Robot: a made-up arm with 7 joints. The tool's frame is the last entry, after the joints.
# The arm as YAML. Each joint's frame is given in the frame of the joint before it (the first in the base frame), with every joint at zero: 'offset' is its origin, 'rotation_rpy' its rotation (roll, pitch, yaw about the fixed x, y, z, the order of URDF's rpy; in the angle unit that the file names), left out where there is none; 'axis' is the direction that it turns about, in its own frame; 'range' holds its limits. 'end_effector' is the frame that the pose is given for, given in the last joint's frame.
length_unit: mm
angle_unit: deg
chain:
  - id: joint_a
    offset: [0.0, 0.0, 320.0]
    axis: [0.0, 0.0, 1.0]
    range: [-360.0, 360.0]
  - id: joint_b
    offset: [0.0, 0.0, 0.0]
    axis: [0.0, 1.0, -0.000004]
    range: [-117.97, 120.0]
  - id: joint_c
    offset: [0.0, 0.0, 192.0]
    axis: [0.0, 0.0, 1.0]
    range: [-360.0, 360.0]
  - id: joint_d
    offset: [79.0, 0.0, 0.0]
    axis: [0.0, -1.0, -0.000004]
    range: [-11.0, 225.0]
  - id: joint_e
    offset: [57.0, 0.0, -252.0]
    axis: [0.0, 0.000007, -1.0]
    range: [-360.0, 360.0]
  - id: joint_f
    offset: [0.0, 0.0, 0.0]
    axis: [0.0, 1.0, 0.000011]
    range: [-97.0, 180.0]
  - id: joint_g
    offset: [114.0, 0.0, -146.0]
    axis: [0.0, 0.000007, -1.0]
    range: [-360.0, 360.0]
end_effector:
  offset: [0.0, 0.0, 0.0]
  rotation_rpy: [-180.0, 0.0, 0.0]
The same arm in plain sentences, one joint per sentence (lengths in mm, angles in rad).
The arm has seven revolute joints in a row. What follows holds with every joint at zero, and every direction is one of the base frame's. The first joint lies 320 mm along +z from the base frame's origin and turns about +z, from -6.2832 to 6.2832 rad. The second joint lies at the same point as the first joint and turns about +y, from -2.059 to 2.0944 rad. The third joint lies 192 mm along +z from the second joint and turns about +z, from -6.2832 to 6.2832 rad. The fourth joint lies 79 mm along +x from the third joint and turns about -y, from -0.192 to 3.927 rad. The fifth joint lies 57 mm along +x and 252 mm along -z from the fourth joint and turns about -z, from -6.2832 to 6.2832 rad. The sixth joint lies at the same point as the fifth joint and turns about +y, from -1.693 to 3.1416 rad. The seventh joint lies 114 mm along +x and 146 mm along -z from the sixth joint and turns about -z, from -6.2832 to 6.2832 rad. The tool frame, which is the frame that the pose is given for, lies at the same point as the seventh joint; its axes are the base frame's turned by roll 3.1416, pitch 0 and yaw 0 rad (as in URDF: about the fixed x, then y, then z).
